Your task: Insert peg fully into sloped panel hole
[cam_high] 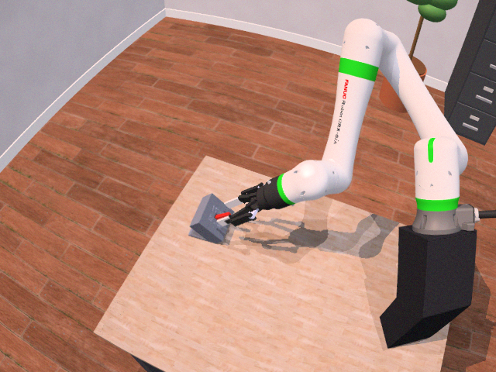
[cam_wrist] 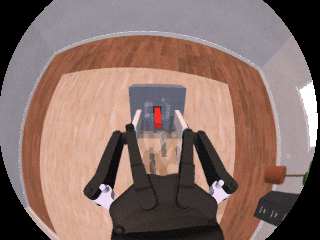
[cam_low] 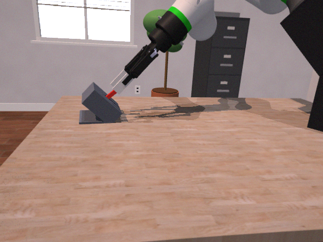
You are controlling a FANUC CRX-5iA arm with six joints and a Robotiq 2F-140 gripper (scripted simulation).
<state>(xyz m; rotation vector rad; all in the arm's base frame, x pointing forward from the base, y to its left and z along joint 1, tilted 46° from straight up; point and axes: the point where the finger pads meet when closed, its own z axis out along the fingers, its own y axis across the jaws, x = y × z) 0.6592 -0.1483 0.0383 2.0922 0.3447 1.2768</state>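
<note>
Now: the red peg 3 cm ahead of my hand and 4 cm below it.
</note>
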